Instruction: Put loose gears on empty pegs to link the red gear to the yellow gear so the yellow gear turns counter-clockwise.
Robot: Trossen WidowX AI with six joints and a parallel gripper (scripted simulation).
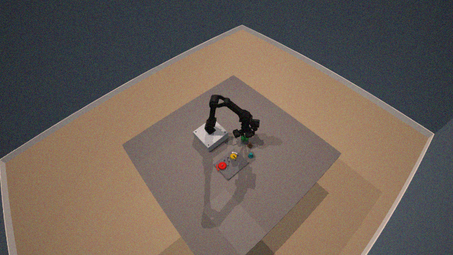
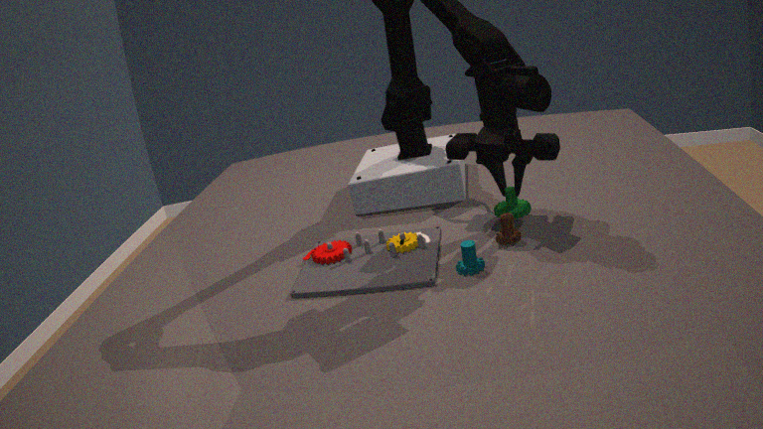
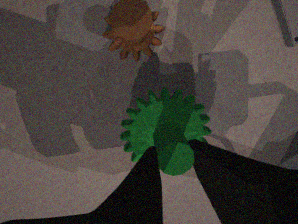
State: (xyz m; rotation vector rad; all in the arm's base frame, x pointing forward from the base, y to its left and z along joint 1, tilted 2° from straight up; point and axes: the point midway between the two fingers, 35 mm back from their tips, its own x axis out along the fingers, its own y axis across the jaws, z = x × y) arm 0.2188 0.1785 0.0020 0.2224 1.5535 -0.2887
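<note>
My gripper tip is 230 mm to the left of the grey board, 100 mm short of it and 30 mm above it. The rest, counted from my gripper tip: white arrow 150 mm to the right, 50 mm ahead, 30 mm below; then green gear 10 mm below; then brown gear 70 mm ahead, 20 mm below, 10 mm to the right.
</note>
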